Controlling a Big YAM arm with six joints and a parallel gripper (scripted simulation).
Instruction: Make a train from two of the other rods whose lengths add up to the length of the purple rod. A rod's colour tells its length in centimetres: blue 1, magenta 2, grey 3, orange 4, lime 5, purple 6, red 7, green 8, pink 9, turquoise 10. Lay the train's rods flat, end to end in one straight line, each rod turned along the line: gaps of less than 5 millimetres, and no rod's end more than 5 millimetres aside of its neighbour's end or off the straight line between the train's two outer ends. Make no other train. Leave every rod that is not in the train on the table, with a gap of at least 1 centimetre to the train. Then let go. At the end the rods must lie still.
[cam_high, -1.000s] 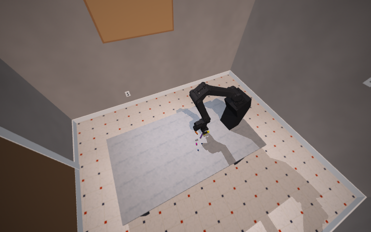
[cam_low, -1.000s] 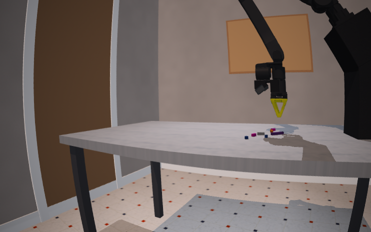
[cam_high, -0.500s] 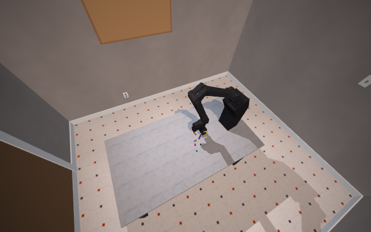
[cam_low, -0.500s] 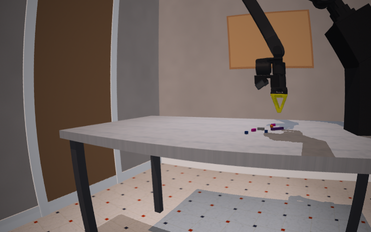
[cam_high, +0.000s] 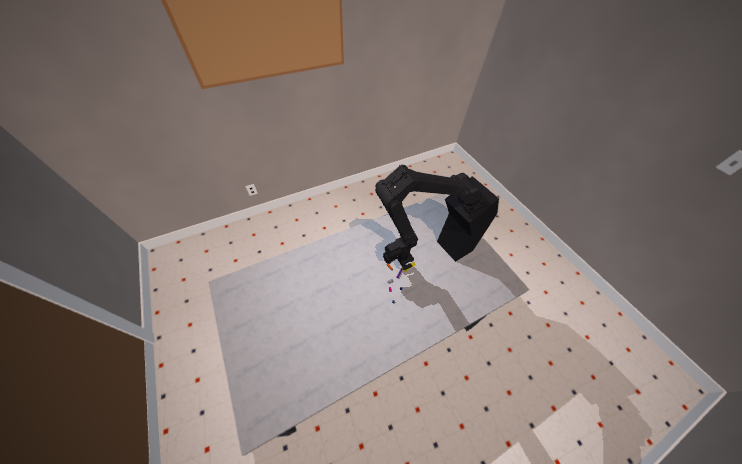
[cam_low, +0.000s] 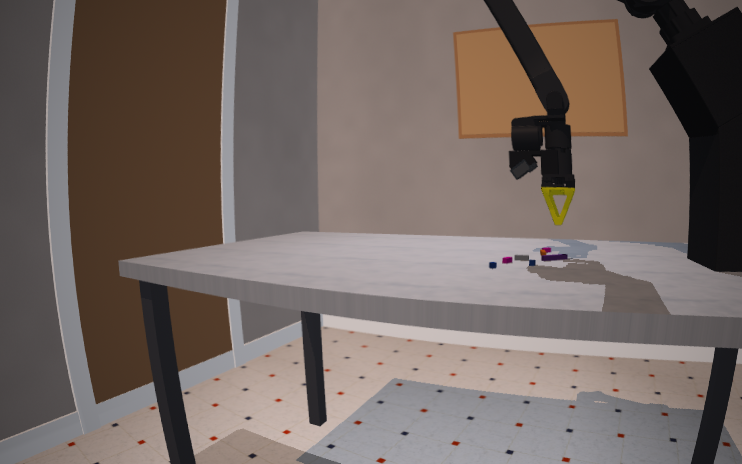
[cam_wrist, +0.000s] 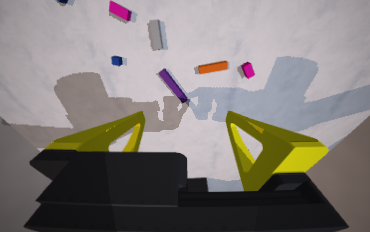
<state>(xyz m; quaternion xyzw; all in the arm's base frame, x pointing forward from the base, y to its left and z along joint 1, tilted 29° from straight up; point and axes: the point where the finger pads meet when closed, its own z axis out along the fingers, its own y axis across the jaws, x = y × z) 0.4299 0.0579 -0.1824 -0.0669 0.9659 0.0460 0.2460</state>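
Right now the grey rod is 70 mm ahead of my hand, 50 mm to the left of it and 80 mm below it. From my hand the other things lie so: orange rod 40 mm ahead, 30 mm to the right, 80 mm below; then purple rod 20 mm to the left, 80 mm below.
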